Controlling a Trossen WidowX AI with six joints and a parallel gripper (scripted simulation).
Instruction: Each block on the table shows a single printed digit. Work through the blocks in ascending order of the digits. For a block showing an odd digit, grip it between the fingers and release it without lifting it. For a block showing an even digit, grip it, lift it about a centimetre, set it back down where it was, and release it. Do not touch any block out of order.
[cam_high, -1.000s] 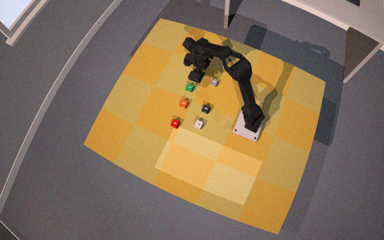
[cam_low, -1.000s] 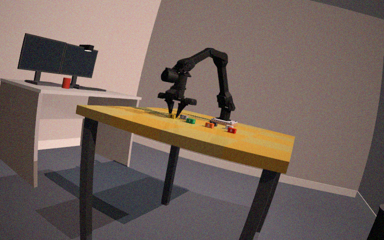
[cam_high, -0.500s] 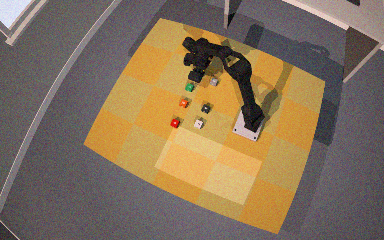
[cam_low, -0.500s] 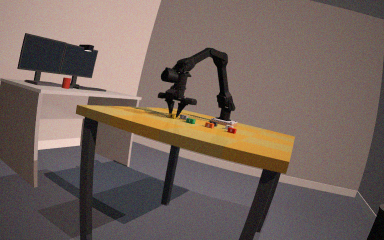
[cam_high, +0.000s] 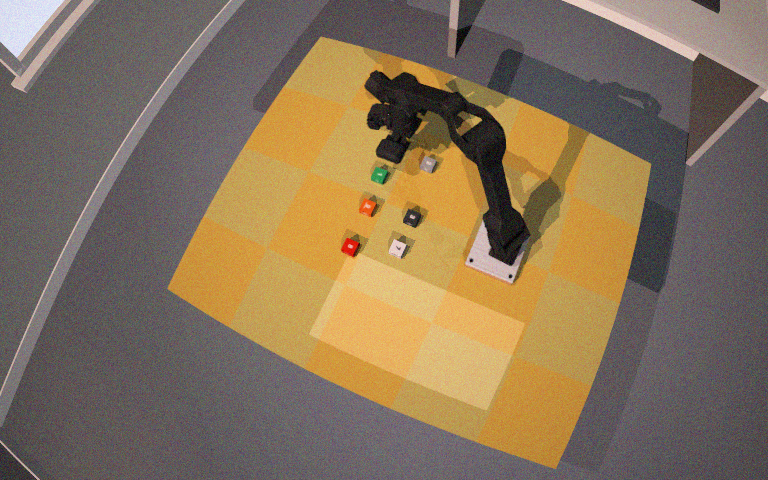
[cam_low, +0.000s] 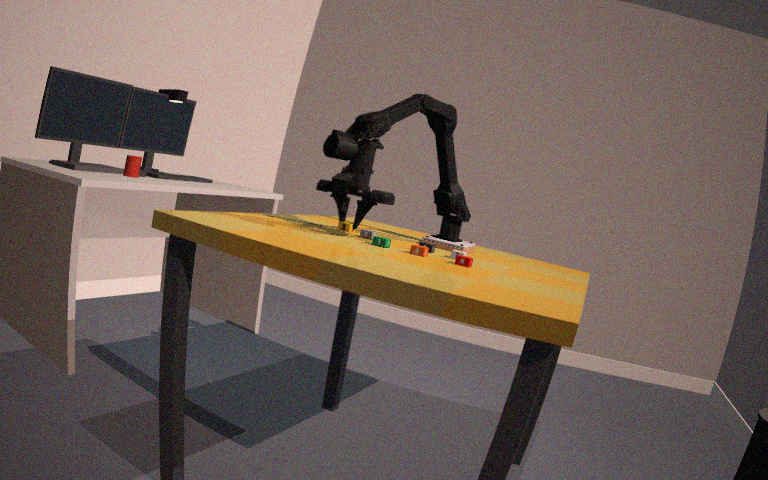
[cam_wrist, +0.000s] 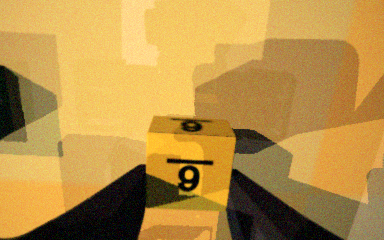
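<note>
Now: the yellow block 1 cm ahead of my gripper tip. Round my gripper tip: green block: 10 cm to the left, 1 cm below, 1 cm ahead; grey block: 8 cm behind, 2 cm to the left, 1 cm below; orange block: 19 cm to the left, 1 cm below, 1 cm behind.
</note>
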